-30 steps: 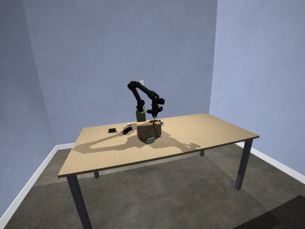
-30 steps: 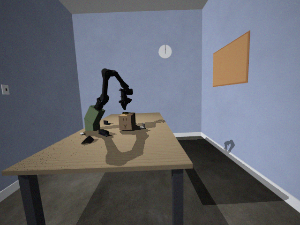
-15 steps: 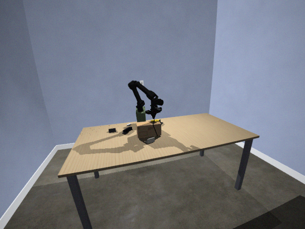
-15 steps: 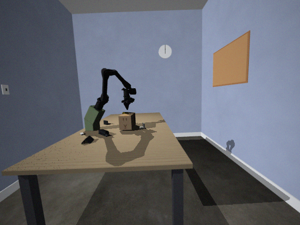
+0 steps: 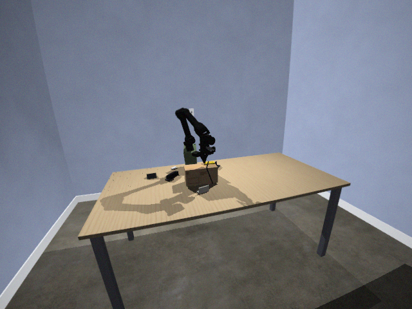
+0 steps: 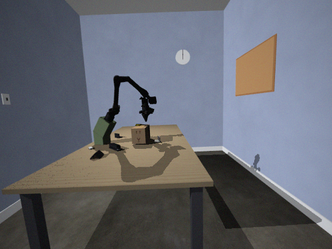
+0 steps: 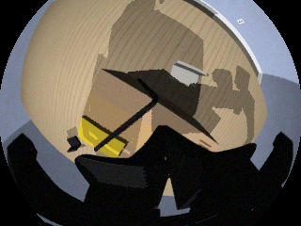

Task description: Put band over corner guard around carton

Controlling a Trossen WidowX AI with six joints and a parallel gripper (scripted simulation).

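Now: the brown carton 5 cm behind my hand, 2 cm to the right of it and 14 cm below it. Round my hand: white piece (44 cm behind, 18 cm to the right, 21 cm below).
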